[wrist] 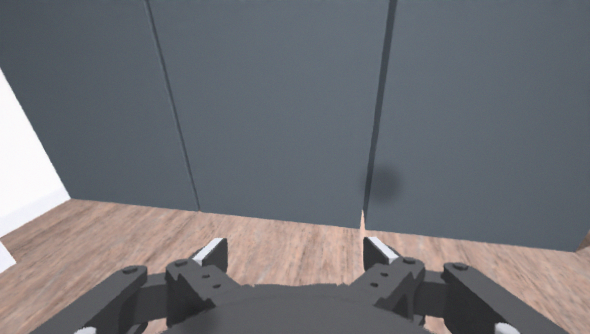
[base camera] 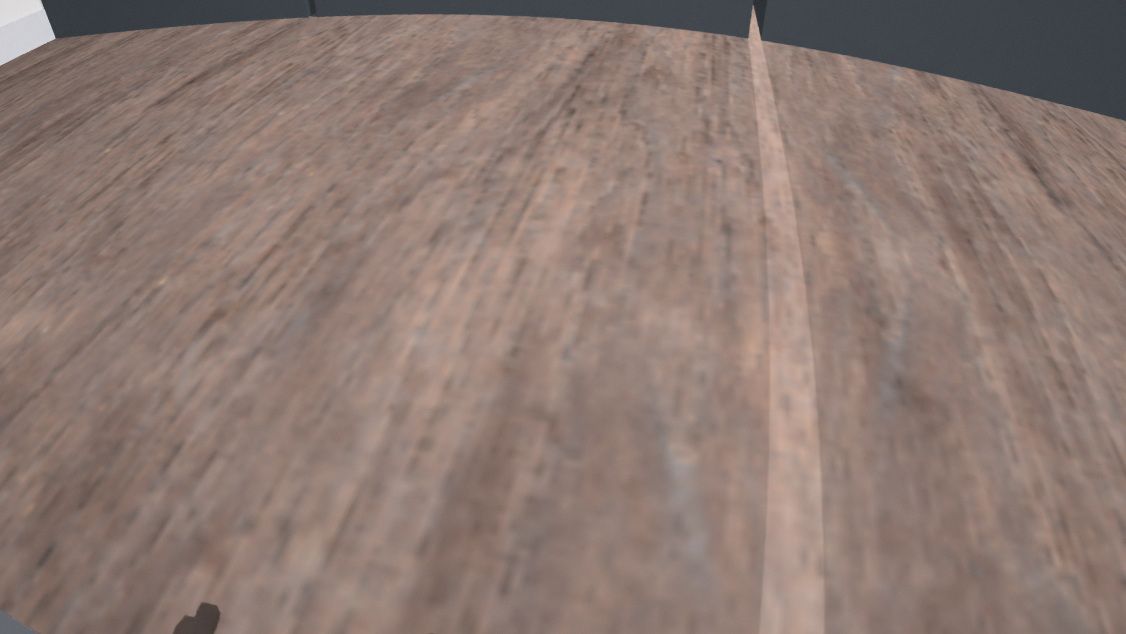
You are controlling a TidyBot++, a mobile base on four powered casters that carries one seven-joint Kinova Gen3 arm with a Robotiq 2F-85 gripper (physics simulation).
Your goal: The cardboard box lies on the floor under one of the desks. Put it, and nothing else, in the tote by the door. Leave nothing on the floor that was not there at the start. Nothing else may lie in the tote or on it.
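Places are measured from the arm's base along level axes (x ahead, y left, z up), in millimetres.
Where they show: gripper, fingertip midpoint: (wrist: pixel 295 252).
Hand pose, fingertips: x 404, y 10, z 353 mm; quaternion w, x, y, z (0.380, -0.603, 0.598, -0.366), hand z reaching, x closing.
After its pixels a point has its place.
My gripper (wrist: pixel 295 252) {z 353, x 404, y 10 mm} is open and empty, with its two fingertips wide apart in the lower part of the wrist view. Past the fingers are the wood floor and a row of dark grey panels. The cardboard box, the desks, the tote and the door do not show in either view.
Tall dark grey panels (base camera: pixel 535 9) {z -381, x 1349, y 103 mm} (wrist: pixel 280 110) {z 219, x 1346, y 89 mm} stand across the way ahead, with a narrow gap between two of them. A strip of light falls through it onto the wood floor (base camera: pixel 472 315) {z -396, x 482, y 87 mm} (wrist: pixel 295 230) {z -397, x 1270, y 35 mm}. A white wall (wrist: pixel 15 165) {z -83, x 1458, y 1559 mm} stands at the left.
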